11 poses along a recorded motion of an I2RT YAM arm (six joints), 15 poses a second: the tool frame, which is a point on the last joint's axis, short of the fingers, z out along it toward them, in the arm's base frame.
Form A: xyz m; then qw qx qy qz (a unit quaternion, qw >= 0).
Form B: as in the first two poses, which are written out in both.
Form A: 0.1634 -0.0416 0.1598 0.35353 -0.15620 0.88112 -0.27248
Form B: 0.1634 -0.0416 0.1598 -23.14 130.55 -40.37
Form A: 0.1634 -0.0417 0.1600 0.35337 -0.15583 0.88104 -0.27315
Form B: 0.1634 -0.0417 0.1600 -23.09 130.55 -40.47
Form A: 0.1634 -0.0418 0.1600 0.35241 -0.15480 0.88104 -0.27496
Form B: 0.1634 -0.0418 0.1600 -22.95 130.61 -40.76
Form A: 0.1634 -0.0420 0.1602 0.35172 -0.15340 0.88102 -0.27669
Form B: 0.1634 -0.0420 0.1602 -22.75 130.65 -41.03
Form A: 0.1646 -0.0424 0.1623 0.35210 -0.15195 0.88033 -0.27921
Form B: 0.1646 -0.0424 0.1623 -22.53 130.52 -41.40
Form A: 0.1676 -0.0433 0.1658 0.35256 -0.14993 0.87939 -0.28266
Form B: 0.1676 -0.0433 0.1658 -22.22 130.35 -41.90
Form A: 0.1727 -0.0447 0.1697 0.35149 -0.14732 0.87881 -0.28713
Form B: 0.1727 -0.0447 0.1697 -21.85 130.33 -42.58
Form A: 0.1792 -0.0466 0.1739 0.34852 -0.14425 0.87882 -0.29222
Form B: 0.1792 -0.0466 0.1739 -21.42 130.52 -43.40
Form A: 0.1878 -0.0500 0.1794 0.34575 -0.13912 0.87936 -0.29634
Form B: 0.1878 -0.0500 0.1794 -20.69 130.78 -44.07
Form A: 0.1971 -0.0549 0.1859 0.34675 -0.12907 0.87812 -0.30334
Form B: 0.1971 -0.0549 0.1859 -19.19 130.53 -45.09
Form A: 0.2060 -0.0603 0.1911 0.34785 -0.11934 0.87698 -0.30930
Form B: 0.2060 -0.0603 0.1911 -17.73 130.29 -45.95
